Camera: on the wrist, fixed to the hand. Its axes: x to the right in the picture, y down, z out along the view.
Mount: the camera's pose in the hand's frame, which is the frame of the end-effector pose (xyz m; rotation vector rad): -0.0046 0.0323 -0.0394 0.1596 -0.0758 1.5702
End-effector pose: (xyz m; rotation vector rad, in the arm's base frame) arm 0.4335 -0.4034 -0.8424 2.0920 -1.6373 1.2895
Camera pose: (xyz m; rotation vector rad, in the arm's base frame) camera 0.3856 -0.3881 -0.8331 -0.3388 2.2673 -1.0249
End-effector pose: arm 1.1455 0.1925 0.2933 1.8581 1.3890 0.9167
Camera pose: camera 1.1289 0.1835 0.3408 -2.7462 0.3426 -1.2380
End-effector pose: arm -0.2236 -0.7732 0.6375 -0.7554 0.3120 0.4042
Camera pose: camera -0.2476 -0.7812 0.5930 -0.1896 0.8298 1.8485
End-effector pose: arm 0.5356 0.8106 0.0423 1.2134 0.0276 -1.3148
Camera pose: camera 0.5809 0.8335 0.0488 0.8688 -0.9142 0.0417
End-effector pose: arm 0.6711 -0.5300 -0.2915 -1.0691 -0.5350 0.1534
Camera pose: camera 0.6907 -0.5473 -0.3355 -1.1093 0.3658 1.5758
